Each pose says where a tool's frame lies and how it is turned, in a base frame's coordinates. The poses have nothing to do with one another.
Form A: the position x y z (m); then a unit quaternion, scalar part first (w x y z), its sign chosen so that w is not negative.
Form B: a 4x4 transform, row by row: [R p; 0 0 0 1], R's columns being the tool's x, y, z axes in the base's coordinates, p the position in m. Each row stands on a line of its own. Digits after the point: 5 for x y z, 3 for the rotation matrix.
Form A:
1: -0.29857, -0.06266, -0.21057, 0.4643, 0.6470, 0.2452, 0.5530
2: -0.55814, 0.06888, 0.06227, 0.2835, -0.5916, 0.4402, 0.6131
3: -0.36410, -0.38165, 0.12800, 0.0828, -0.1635, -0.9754, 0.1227
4: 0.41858, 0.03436, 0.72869, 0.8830, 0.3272, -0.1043, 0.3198
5: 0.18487, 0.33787, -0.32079, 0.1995, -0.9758, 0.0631, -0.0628
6: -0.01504, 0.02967, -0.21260, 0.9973, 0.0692, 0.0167, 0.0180
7: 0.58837, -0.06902, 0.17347, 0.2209, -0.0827, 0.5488, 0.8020
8: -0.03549, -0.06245, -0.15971, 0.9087, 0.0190, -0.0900, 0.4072
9: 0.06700, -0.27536, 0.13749, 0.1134, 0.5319, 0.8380, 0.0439
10: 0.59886, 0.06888, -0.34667, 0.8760, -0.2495, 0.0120, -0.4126
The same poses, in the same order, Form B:
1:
0.268, -0.196, 0.943, -0.29857
0.831, -0.449, -0.330, -0.06266
0.488, 0.872, 0.043, -0.21057
0, 0, 0, 1

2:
-0.139, -0.868, -0.476, -0.55814
-0.173, -0.452, 0.875, 0.06888
-0.975, 0.204, -0.088, 0.06227
0, 0, 0, 1

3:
-0.933, 0.299, -0.202, -0.36410
0.339, 0.916, -0.212, -0.38165
0.121, -0.266, -0.956, 0.12800
0, 0, 0, 1

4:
0.774, -0.633, 0.025, 0.41858
0.497, 0.581, -0.645, 0.03436
0.394, 0.511, 0.764, 0.72869
0, 0, 0, 1

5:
0.984, -0.098, 0.148, 0.18487
-0.148, -0.912, 0.381, 0.33787
0.097, -0.397, -0.913, -0.32079
0, 0, 0, 1

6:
0.999, -0.034, 0.036, -0.01504
0.038, 0.990, -0.137, 0.02967
-0.031, 0.139, 0.990, -0.21260
0, 0, 0, 1

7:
-0.889, -0.445, 0.110, 0.58837
0.264, -0.300, 0.917, -0.06902
-0.375, 0.844, 0.384, 0.17347
0, 0, 0, 1

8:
0.652, -0.743, -0.148, -0.03549
0.737, 0.668, -0.108, -0.06245
0.179, -0.039, 0.983, -0.15971
0, 0, 0, 1

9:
-0.408, 0.882, 0.237, 0.06700
0.901, 0.430, -0.047, -0.27536
-0.143, 0.194, -0.970, 0.13749
0, 0, 0, 1

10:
0.659, 0.717, 0.227, 0.59886
-0.729, 0.535, 0.427, 0.06888
0.185, -0.447, 0.875, -0.34667
0, 0, 0, 1

